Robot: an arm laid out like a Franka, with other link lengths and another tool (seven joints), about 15 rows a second.
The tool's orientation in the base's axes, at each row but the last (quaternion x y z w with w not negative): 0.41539, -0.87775, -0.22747, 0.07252; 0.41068, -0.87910, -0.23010, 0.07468; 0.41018, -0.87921, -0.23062, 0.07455; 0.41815, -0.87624, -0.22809, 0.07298; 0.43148, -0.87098, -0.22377, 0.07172; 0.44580, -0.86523, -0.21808, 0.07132; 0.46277, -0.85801, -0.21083, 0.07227
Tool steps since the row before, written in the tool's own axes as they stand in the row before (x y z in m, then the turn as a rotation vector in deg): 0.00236, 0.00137, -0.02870, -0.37, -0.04, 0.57; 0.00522, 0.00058, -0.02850, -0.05, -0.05, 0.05; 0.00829, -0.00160, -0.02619, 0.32, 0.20, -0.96; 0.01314, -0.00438, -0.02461, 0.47, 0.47, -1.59; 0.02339, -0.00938, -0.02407, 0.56, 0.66, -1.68; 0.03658, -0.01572, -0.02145, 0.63, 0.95, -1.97; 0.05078, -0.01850, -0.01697, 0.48, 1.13, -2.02
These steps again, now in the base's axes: 0.00660, -0.01077, 0.02591, 0.09, 0.45, -0.50; 0.00533, -0.01341, 0.02513, 0.05, 0.03, -0.06; 0.00408, -0.01617, 0.02188, -0.04, -0.46, 0.92; 0.00250, -0.02079, 0.01894, -0.12, -0.64, 1.59; -0.00004, -0.03117, 0.01558, -0.29, -0.64, 1.75; -0.00321, -0.04406, 0.00966, -0.45, -0.64, 2.14; -0.00896, -0.05581, 0.00374, -0.49, -0.45, 2.27
